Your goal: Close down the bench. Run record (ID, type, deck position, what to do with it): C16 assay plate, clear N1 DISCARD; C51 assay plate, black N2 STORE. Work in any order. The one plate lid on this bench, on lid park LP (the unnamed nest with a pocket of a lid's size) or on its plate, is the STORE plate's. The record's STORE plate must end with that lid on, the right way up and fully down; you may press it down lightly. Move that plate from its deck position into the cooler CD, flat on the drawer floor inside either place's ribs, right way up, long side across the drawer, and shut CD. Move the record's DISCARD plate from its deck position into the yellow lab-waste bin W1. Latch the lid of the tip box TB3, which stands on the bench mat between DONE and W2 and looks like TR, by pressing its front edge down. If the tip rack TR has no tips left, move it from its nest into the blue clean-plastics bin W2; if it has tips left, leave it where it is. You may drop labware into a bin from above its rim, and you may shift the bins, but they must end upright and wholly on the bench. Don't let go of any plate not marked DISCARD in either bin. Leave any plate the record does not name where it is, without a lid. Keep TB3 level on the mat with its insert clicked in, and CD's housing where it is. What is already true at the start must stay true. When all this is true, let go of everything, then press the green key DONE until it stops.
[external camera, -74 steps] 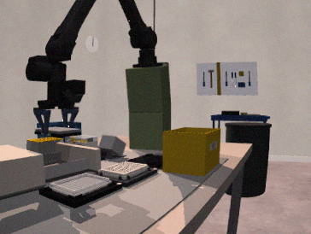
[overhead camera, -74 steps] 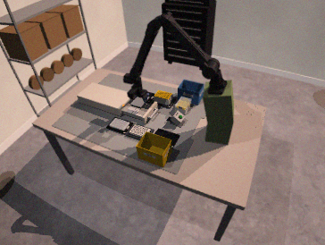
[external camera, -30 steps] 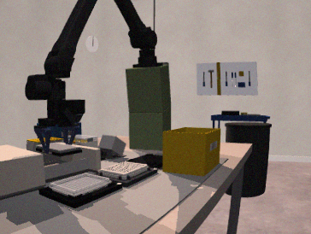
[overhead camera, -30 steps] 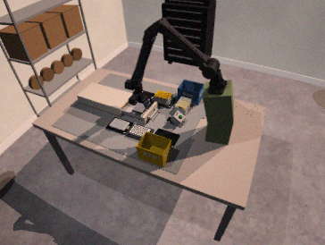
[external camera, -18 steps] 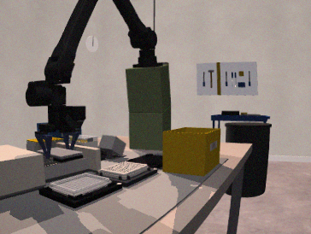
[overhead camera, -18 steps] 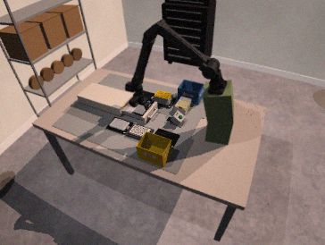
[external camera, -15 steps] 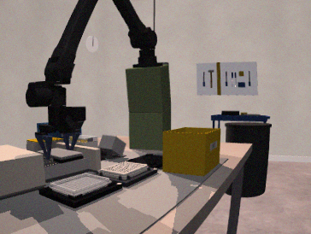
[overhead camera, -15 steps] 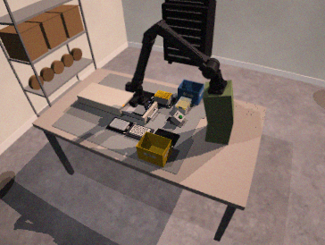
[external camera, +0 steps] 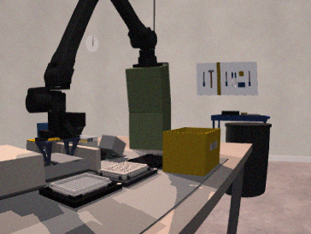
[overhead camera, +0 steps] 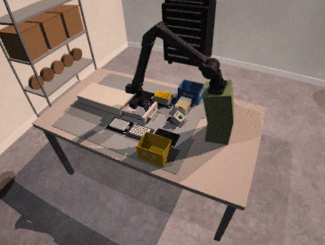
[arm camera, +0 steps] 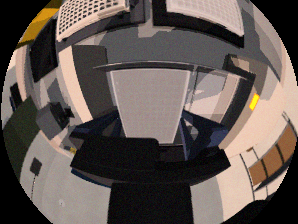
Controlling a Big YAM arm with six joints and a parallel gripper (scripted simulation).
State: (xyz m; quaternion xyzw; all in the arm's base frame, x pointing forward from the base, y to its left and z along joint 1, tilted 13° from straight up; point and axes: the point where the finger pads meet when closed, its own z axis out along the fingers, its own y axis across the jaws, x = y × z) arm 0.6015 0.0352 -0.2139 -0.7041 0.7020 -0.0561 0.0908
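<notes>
The cooler drawer is 40 mm ahead of my hand and 10 mm below it. Also, from my hand: cooler CD (190 mm ahead); black plate (right at my hand); clear plate lid (right at my hand).
</notes>
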